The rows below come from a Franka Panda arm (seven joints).
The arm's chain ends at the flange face. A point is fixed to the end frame.
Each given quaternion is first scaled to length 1.
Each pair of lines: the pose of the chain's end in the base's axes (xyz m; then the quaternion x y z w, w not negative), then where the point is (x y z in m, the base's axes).
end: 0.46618 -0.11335 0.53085 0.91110 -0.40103 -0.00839 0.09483
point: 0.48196 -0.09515 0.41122
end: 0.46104 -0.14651 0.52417 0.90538 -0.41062 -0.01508 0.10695
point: 0.47479 -0.13081 0.40394
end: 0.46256 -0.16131 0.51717 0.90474 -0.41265 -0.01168 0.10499
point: 0.47735 -0.14559 0.39706
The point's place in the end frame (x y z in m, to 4 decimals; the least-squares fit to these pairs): -0.0099 -0.0450 0.1130
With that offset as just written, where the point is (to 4 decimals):
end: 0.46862 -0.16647 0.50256 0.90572 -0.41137 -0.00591 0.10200
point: 0.4849 -0.1506 0.3827
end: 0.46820 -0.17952 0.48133 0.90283 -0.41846 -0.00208 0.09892
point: 0.4860 -0.1637 0.3616
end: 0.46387 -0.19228 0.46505 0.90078 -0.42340 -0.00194 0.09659
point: 0.4822 -0.1762 0.3455
